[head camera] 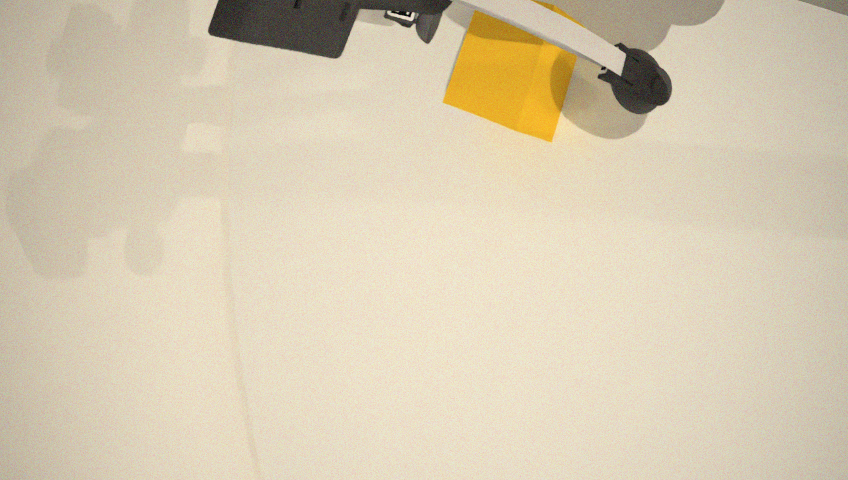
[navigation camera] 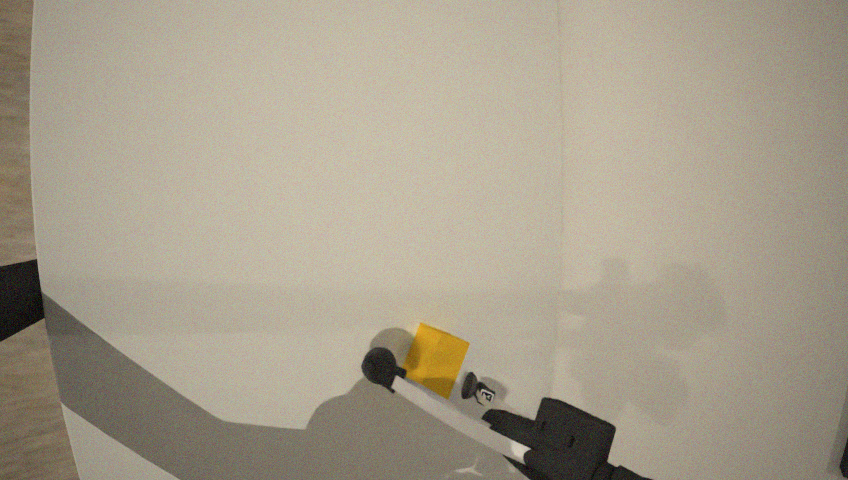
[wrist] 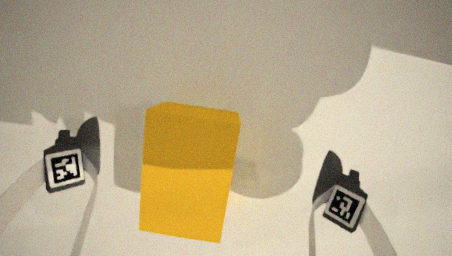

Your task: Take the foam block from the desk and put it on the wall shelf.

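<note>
The yellow foam block (head camera: 505,77) (navigation camera: 437,356) (wrist: 185,200) rests on the pale desk (head camera: 416,327) (navigation camera: 297,178) (wrist: 410,150). My gripper (head camera: 535,53) (navigation camera: 424,375) (wrist: 211,154) is open wide. In the wrist view its fingertips stand on either side of the block, with gaps on both sides; the gap to the right fingertip is the wider. In the head view one pale finger crosses over the block's upper part and hides some of it. How high the fingertips are above the desk is hard to tell. The wall shelf does not show in these views.
A pale wall (head camera: 107,356) (navigation camera: 714,178) meets the desk along a faint line. Wooden floor (navigation camera: 14,118) shows past the desk's left edge in the navigation camera view, with a dark bar (navigation camera: 17,294) there. Arm and gripper shadows lie on the desk and wall.
</note>
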